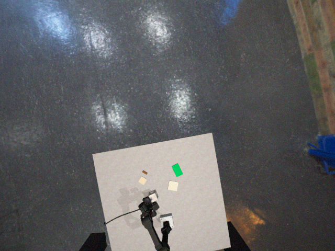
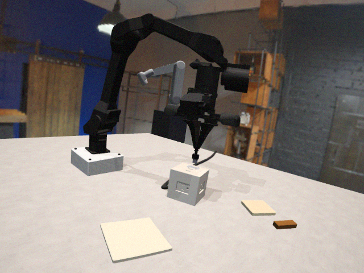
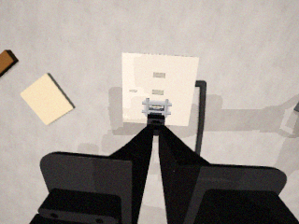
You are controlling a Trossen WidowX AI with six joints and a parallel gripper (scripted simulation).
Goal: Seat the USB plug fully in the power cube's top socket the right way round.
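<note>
Now: the black USB plug 2 cm below my gripper tip. Round my gripper tip: green card 24 cm ahead, 29 cm to the right, 12 cm below; brown block 25 cm ahead, 5 cm to the left, 12 cm below.
</note>
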